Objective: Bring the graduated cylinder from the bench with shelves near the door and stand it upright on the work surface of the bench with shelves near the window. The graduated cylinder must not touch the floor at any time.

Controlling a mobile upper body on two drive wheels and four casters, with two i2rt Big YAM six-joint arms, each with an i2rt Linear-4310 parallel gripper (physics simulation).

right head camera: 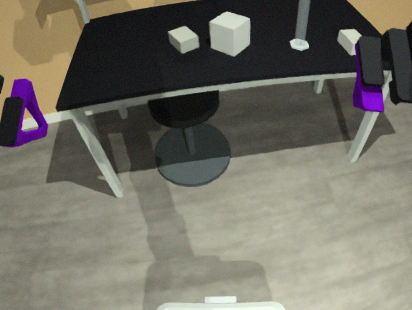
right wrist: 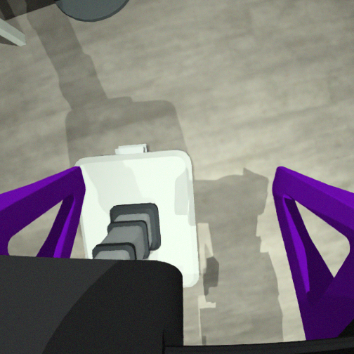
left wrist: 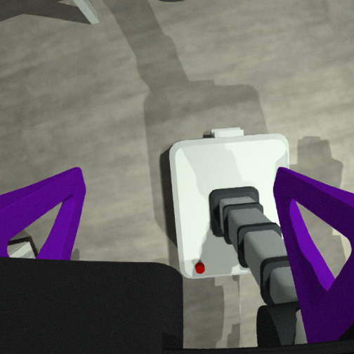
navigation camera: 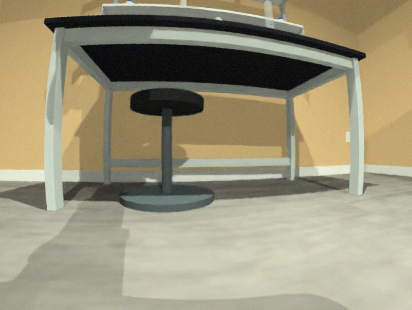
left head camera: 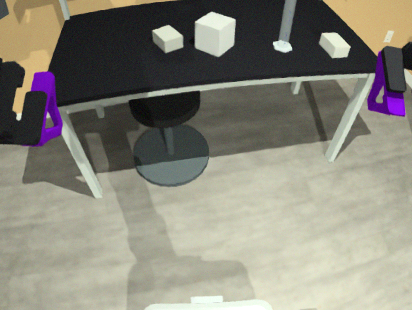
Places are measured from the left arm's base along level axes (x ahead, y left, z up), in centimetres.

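Where they show: left gripper, fingertip midpoint: (right head camera: pixel 16 130) (left head camera: pixel 25 128); right gripper, fingertip midpoint: (right head camera: pixel 392 104) (left head camera: pixel 401 108).
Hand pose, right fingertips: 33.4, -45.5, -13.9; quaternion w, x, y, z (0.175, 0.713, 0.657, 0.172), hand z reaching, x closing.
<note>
Each offset is from my right fingertips to the top centre of the thing, as dx, dy, dz.
The graduated cylinder @(+91.7, -14.3, -18.7) (left head camera: pixel 287 24) (right head camera: pixel 302 21) (navigation camera: pixel 269 14) is a tall clear tube on a pale hexagonal foot. It stands upright on the black top of the bench with shelves (left head camera: pixel 120 60) (right head camera: pixel 130 65) (navigation camera: pixel 225 40), right of the middle; its upper end is cut off in both head views. My left gripper (left wrist: pixel 178 177) is open and empty, at the picture's left beside the bench corner in the head views. My right gripper (right wrist: pixel 178 177) is open and empty, at the bench's front right corner in the head views, right of the cylinder and apart from it. The other bench does not show.
A white cube @(+91.2, +15.9, -37.8) (left head camera: pixel 215 34) (right head camera: pixel 229 33) and a small white box @(+94.3, +36.2, -45.0) (left head camera: pixel 168 38) (right head camera: pixel 183 39) stand left of the cylinder, another small box @(+91.7, -39.4, -45.0) (left head camera: pixel 334 45) (right head camera: pixel 348 41) right of it. A round stool (left head camera: pixel 171 155) (right head camera: pixel 192 154) (navigation camera: pixel 166 102) stands partly under the bench, between its front legs.
</note>
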